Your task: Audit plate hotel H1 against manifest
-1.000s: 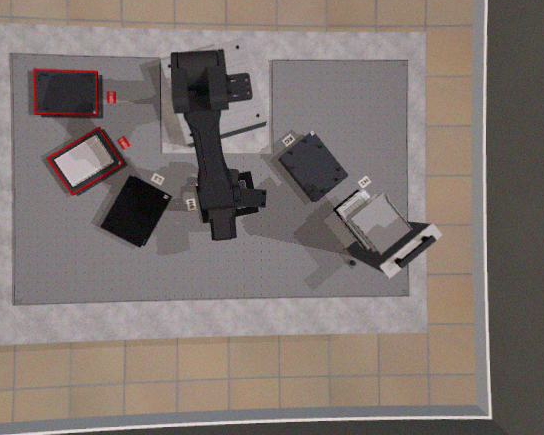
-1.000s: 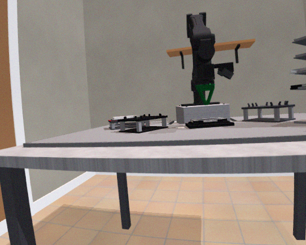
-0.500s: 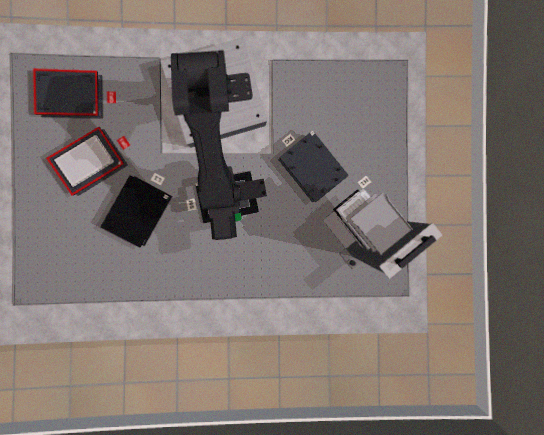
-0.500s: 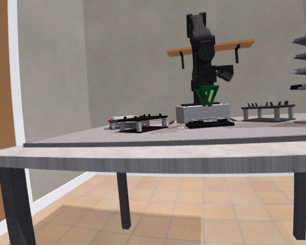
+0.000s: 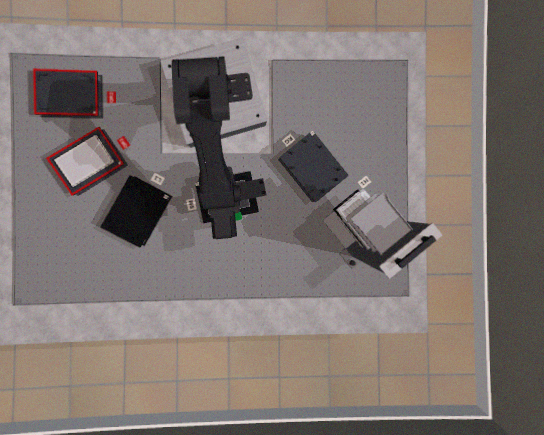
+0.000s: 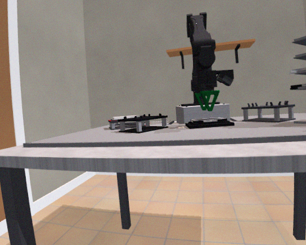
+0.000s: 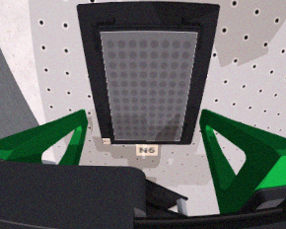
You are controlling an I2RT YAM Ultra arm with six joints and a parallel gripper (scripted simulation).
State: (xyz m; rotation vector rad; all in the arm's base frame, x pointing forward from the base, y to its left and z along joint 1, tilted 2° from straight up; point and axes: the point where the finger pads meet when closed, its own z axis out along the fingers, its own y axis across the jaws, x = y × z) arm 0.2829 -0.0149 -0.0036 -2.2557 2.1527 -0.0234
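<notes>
The recovery nest N6 lies 6 cm below my hand. Round my hand: regrip nest RG (26 cm to the left, 4 cm behind, 1 cm below); then landing nest L1 (25 cm to the right, 2 cm below); then white plate (36 cm to the right, 15 cm behind, 2 cm below).
</notes>
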